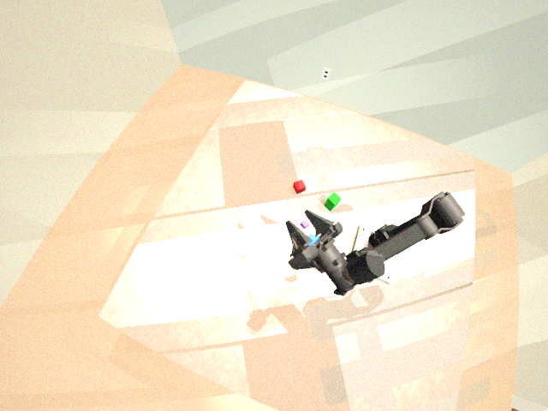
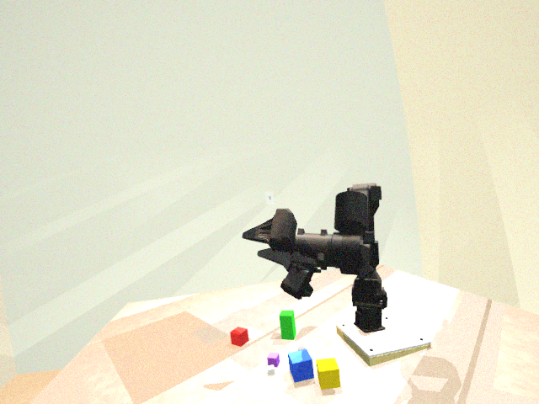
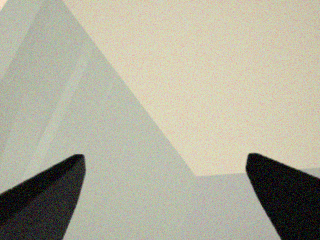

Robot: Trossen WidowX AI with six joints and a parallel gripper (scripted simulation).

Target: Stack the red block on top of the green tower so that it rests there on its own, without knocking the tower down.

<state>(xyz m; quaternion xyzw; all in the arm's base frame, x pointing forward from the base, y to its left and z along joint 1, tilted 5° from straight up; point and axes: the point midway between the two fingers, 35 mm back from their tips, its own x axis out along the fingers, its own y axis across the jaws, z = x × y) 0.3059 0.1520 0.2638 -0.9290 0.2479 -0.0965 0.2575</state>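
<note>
Right now the red block is 4 cm ahead of my gripper tip, 24 cm to the right of it and 30 cm below it. From my gripper tip the other things lie so: blue block 8 cm behind, 4 cm to the right, 29 cm below; then yellow block 13 cm behind, 1 cm to the left, 29 cm below; then small purple block 3 cm behind, 10 cm to the right, 30 cm below.
</note>
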